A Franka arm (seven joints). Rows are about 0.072 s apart.
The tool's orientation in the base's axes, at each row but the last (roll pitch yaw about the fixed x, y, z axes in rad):
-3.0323 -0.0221 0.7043
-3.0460 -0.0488 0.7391
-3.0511 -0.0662 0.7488
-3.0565 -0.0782 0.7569
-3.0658 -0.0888 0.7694
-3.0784 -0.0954 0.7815
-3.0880 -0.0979 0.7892
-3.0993 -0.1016 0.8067
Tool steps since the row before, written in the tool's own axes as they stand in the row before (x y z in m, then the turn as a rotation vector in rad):
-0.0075 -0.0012 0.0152 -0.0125 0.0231 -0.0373
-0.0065 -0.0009 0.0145 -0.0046 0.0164 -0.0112
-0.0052 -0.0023 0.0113 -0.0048 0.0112 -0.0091
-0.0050 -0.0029 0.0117 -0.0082 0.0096 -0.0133
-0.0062 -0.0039 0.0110 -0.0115 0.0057 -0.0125
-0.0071 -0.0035 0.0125 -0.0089 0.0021 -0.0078
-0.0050 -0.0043 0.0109 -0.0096 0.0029 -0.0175
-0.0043 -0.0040 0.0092 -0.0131 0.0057 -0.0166
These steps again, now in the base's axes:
-0.0073 -0.0025 -0.0151 0.0074 -0.0292 0.0343
-0.0058 -0.0022 -0.0146 0.0080 -0.0163 0.0093
-0.0055 -0.0006 -0.0114 0.0043 -0.0124 0.0077
-0.0056 0.0000 -0.0118 0.0007 -0.0141 0.0118
-0.0070 -0.0002 -0.0112 -0.0044 -0.0135 0.0110
-0.0072 -0.0011 -0.0129 -0.0050 -0.0086 0.0068
-0.0062 0.0006 -0.0111 -0.0052 -0.0107 0.0163
-0.0055 0.0006 -0.0094 -0.0055 -0.0150 0.0149

